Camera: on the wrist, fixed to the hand. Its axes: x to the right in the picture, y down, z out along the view.
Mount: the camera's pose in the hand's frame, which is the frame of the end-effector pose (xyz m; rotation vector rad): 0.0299 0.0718 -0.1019 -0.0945 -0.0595 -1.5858
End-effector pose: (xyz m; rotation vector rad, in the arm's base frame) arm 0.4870 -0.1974 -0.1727 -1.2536 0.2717 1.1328
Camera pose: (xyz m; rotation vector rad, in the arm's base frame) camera 0.4848 -0.2759 -0.2740 -1.0470 -0.7491 -0.2084
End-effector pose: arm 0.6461 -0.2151 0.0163 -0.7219 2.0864 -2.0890
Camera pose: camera 0.5611 -0.1374 -0.0400 1.6723 -0.8402 1.1938
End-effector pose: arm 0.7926 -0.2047 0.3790 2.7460 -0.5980 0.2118
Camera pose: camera 0.7812 -0.2431 0.5008 2.2851 1.4826 -0.2716
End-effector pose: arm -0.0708 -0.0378 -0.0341 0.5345 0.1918 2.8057
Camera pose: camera -0.1536 -0.1053 -0.1050 0.2196 0.2860 1.2421
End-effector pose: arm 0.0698 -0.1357 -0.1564 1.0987 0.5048 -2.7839
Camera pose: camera 0.1292 -0.1675 -0.2655 -0.2513 -0.9550 1.5842
